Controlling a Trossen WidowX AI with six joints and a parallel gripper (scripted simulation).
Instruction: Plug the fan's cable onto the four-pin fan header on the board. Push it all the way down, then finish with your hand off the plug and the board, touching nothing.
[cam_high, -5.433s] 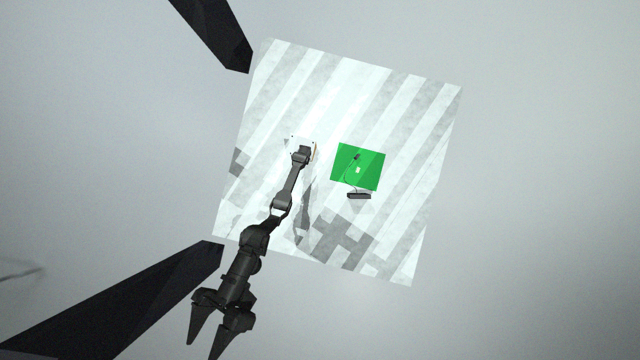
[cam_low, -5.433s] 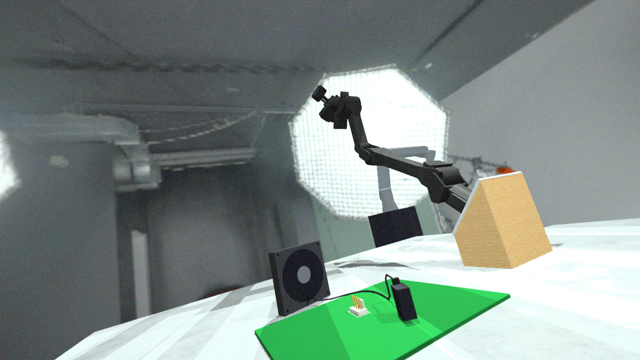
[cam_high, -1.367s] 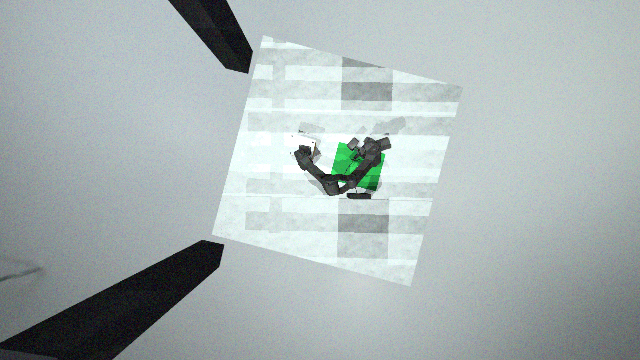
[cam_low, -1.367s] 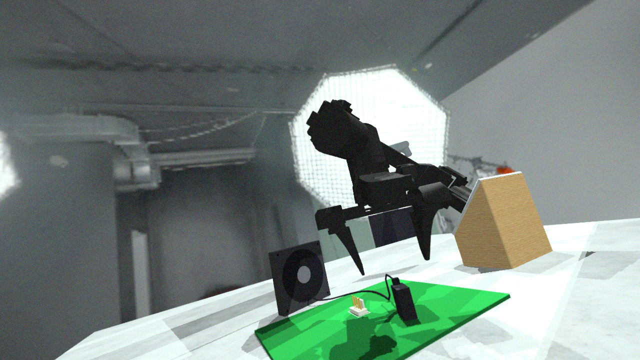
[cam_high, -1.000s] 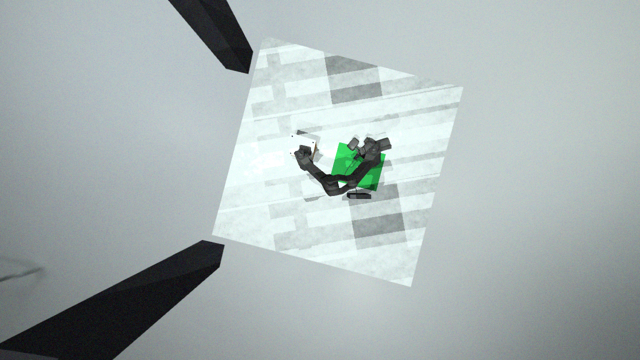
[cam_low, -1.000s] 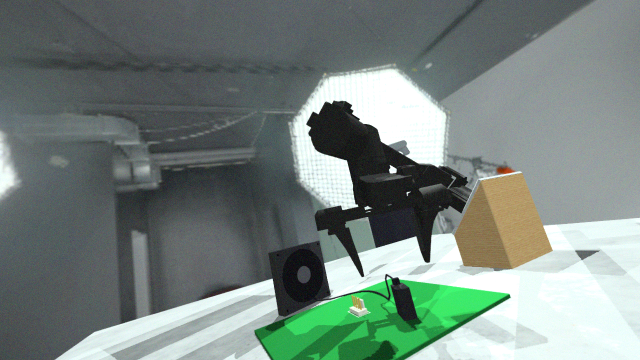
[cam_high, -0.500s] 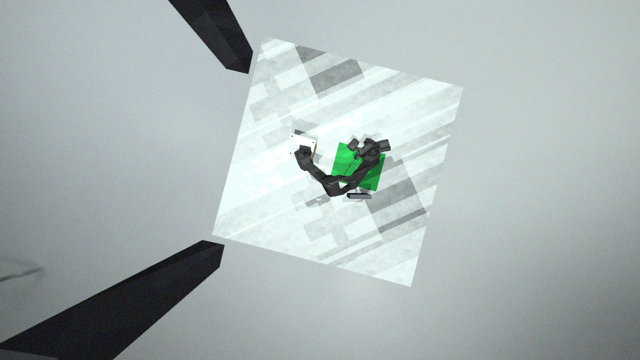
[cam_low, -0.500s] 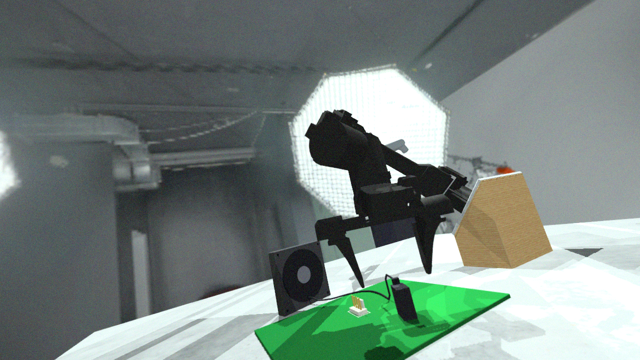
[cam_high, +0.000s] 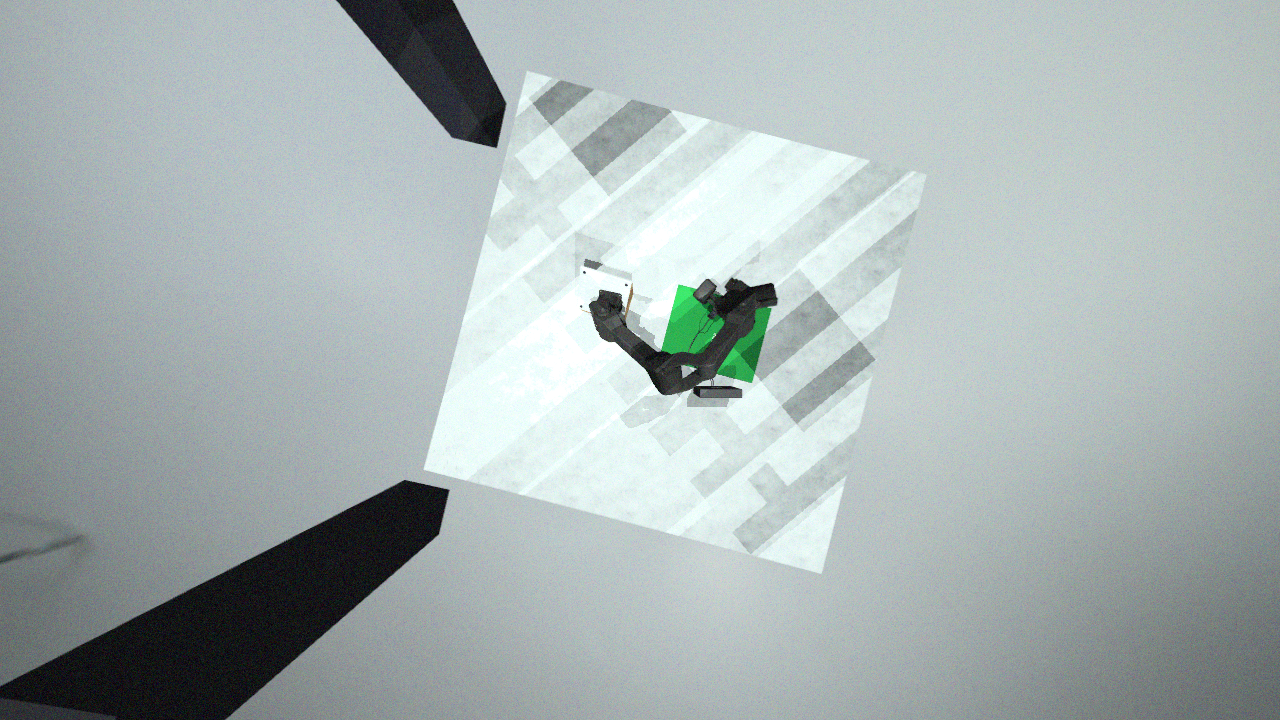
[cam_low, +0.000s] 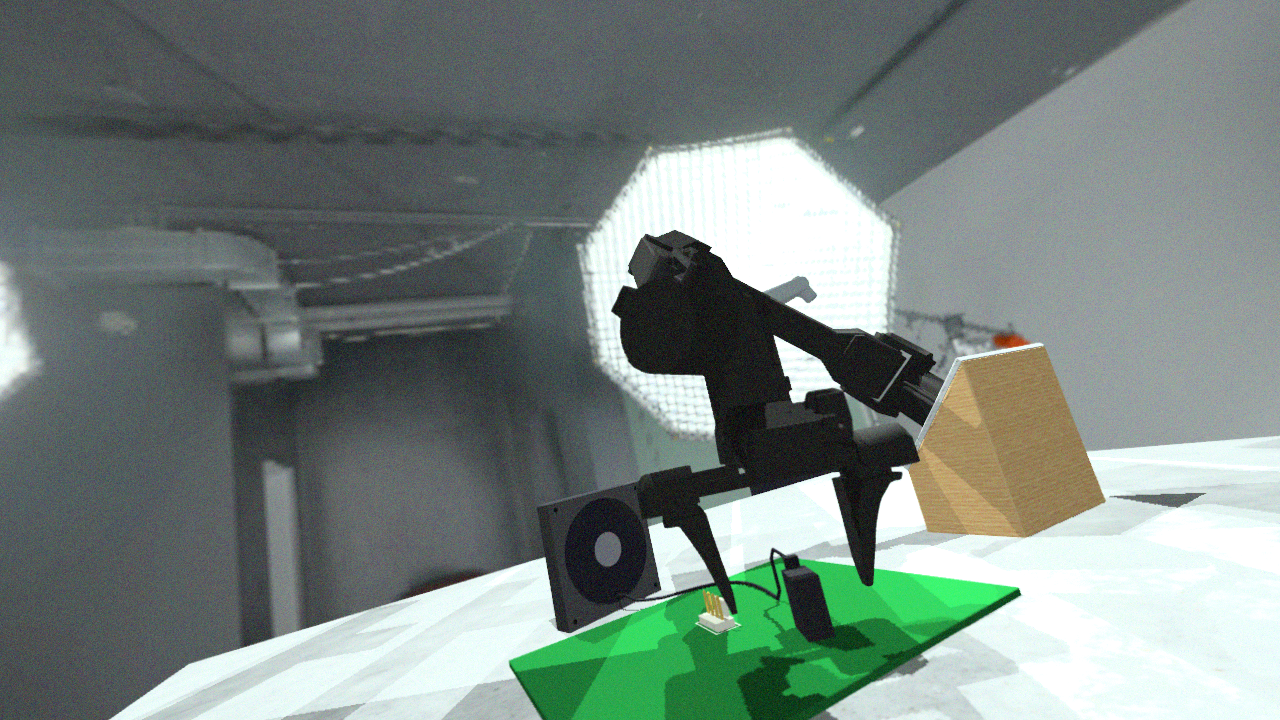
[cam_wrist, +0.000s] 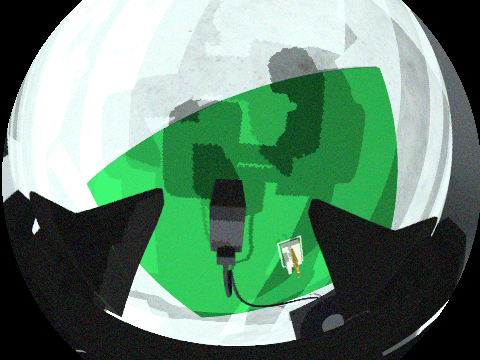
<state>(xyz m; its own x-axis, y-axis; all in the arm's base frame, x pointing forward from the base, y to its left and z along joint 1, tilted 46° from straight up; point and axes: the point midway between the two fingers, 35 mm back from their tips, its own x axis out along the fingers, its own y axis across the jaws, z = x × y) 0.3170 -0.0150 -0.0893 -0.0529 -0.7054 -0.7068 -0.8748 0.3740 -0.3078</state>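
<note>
Right now the dark fan plug is 1 cm to the right of my gripper tip, 1 cm below it and 1 cm behind it. Also, from my gripper tip: black fan: 23 cm to the right, 4 cm ahead, 3 cm above; then green board: 6 cm to the right, 4 cm below, 1 cm ahead; then white four-pin fan header: 8 cm to the right, 3 cm below, 2 cm ahead.
</note>
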